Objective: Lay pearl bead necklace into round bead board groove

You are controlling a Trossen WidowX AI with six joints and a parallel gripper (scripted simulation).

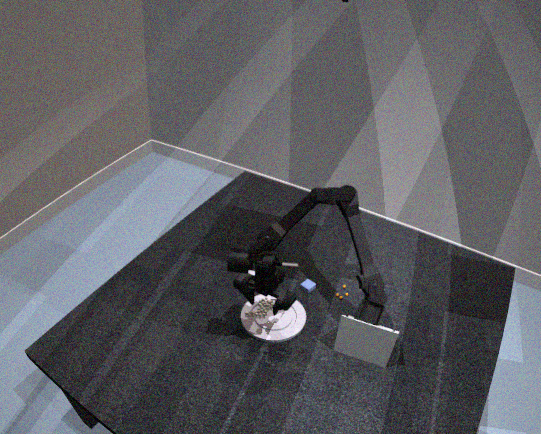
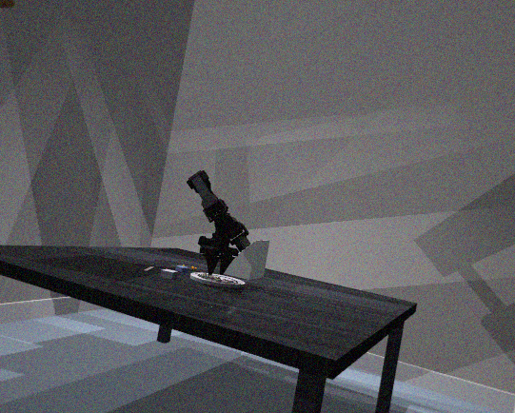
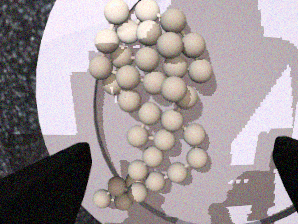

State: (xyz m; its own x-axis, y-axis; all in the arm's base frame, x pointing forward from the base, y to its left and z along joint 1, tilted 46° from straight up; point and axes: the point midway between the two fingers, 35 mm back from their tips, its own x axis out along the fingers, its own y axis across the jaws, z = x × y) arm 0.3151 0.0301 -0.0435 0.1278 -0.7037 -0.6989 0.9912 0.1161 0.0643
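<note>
Right now my gripper tip is 3 cm past the round white bead board, 2 cm above it and 1 cm to the left of it. The rest, counted from my gripper tip: small white block 13 cm ahead, 10 cm to the right, 2 cm below; small blue cube 18 cm to the right, 5 cm behind, 2 cm below; thin white stick 23 cm to the right, 8 cm ahead, 3 cm below.
</note>
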